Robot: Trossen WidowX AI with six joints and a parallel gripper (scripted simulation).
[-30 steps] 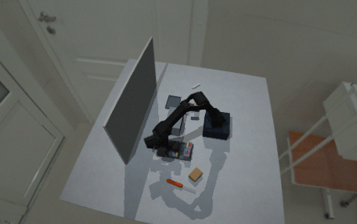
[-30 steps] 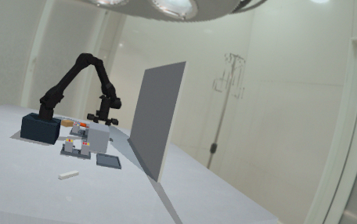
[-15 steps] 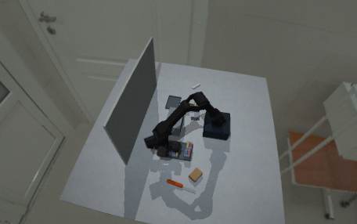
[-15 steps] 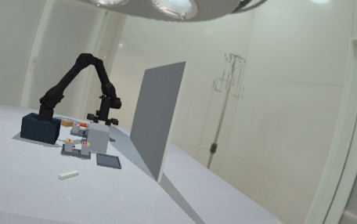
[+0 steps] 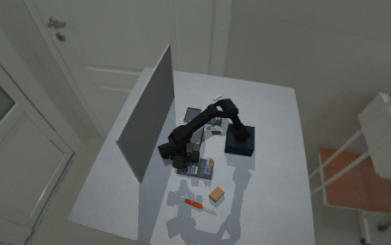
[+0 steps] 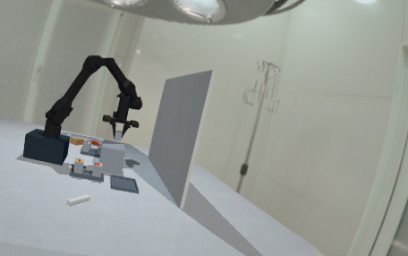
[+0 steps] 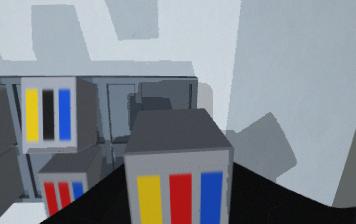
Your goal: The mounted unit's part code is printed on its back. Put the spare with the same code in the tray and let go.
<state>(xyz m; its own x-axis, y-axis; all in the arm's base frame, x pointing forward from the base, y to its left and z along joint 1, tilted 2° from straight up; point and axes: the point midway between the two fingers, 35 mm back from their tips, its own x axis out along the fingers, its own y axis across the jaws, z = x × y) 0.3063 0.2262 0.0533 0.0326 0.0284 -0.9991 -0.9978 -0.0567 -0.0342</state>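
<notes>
The shallow grey tray is 2 cm ahead of my gripper tip, 41 cm to the right of it and 9 cm below it. Also, from my gripper tip: cardboard box: 22 cm behind, 11 cm to the left, 8 cm below; upright grey panel: 21 cm ahead, 22 cm to the right, 13 cm above.
</notes>
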